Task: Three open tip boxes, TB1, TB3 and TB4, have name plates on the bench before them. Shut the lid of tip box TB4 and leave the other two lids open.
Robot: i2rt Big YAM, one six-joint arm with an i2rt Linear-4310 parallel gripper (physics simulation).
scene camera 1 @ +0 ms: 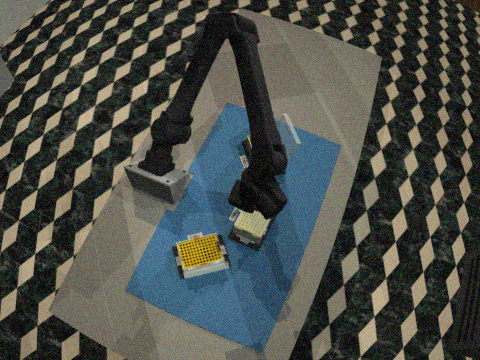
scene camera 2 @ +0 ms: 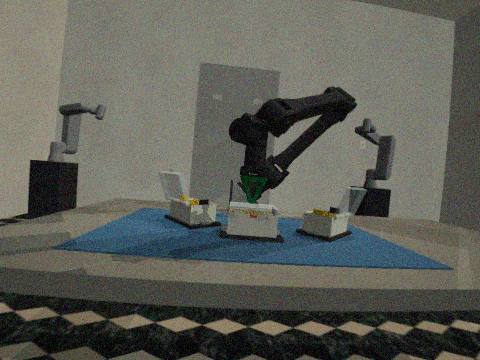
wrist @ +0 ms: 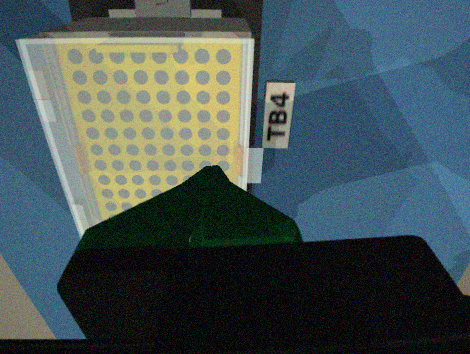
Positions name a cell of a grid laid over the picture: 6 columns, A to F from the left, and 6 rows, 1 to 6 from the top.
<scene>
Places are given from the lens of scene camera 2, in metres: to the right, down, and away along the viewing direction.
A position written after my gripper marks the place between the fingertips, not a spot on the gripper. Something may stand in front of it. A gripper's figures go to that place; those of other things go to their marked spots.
my gripper (scene camera 2: D4): 0.03, 0.06, 0.61
tip box TB4 (scene camera 2: D4): 0.06, 0.12, 0.54
</scene>
